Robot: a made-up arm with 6 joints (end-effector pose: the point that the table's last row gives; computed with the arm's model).
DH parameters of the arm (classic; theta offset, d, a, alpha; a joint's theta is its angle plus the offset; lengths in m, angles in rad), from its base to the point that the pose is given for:
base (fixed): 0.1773 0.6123 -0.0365 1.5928
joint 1: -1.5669 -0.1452 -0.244 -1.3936
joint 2: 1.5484 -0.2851 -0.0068 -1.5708
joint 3: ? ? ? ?
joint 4: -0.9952 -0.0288 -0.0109 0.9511
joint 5: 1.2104 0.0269 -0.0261 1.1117
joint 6: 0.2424 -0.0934 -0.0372 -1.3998
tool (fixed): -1.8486 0.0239 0 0
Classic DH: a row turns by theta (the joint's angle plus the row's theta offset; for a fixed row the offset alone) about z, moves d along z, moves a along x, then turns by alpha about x.
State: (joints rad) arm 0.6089 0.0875 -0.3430 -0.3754 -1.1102 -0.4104
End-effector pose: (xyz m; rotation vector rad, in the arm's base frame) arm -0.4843 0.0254 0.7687 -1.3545 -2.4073 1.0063
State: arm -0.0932 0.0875 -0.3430 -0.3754 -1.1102 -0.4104
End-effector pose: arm -0.2840 0.0558 1.0136 -0.8202 -1.8579 1.3668
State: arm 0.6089 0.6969 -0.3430 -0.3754 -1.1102 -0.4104
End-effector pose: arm -0.4437 -0.0277 0.7050 -0.8065 -2.7140 0.3868
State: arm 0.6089 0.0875 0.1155 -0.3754 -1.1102 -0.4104
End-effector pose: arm -0.4649 0.0424 0.7859 0.9820 2.5430 -1.3184
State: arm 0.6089 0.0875 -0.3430 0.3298 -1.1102 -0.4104
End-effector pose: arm -0.5296 0.0489 0.7358 1.8478 2.0497 -0.6405
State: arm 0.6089 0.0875 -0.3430 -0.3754 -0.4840 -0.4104
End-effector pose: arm -0.5233 0.0761 0.7912 -2.0317 -1.8878 1.3672
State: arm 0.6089 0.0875 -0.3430 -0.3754 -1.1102 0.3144
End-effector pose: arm -0.4768 0.0432 0.7932 -1.2614 -1.6149 1.4673
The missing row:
joint 3: -1.5708 0.0523 0.0236 1.5708
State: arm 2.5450 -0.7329 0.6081 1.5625 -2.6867 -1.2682
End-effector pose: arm -0.0994 0.2655 0.2789 -0.1461 0.2788 -1.0795
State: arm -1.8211 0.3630 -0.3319 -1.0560 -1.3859 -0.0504
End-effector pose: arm 0.2833 0.1213 0.7586 0.7028 0.3090 0.6080
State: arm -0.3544 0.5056 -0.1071 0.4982 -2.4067 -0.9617
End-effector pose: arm -0.1611 0.0751 0.9210 0.1264 -2.6726 -0.6822
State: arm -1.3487 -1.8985 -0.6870 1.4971 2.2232 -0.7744
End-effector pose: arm 0.1359 0.2224 0.8111 1.3578 -0.1063 1.2880
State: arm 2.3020 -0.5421 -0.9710 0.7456 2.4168 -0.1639
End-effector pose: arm -0.1397 0.1148 0.2998 0.4053 1.4051 -0.2904
